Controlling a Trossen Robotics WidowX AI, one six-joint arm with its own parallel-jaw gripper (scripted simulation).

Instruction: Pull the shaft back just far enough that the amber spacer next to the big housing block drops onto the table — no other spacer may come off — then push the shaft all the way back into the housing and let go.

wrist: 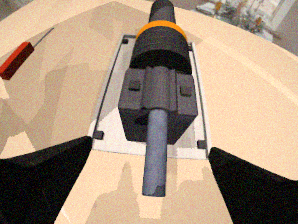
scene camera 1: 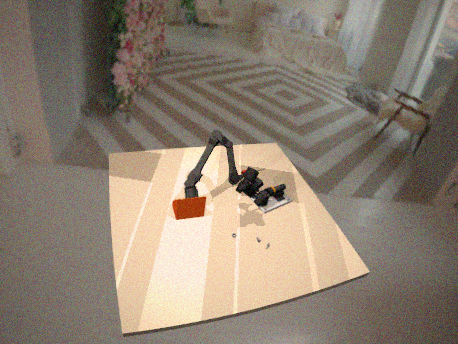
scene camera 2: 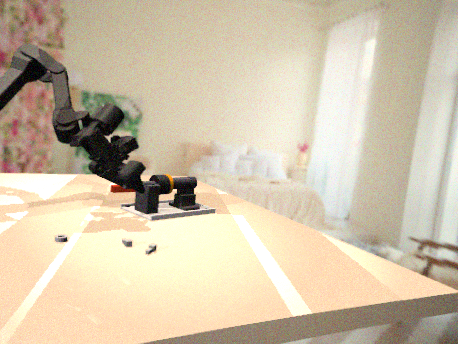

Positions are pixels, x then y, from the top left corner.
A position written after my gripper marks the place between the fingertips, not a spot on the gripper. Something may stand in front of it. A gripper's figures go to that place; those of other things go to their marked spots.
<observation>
My gripper (wrist: 151, 148) is 10 cm from the lens. A grey shaft (wrist: 156, 158): 8 cm from the lens.
</observation>
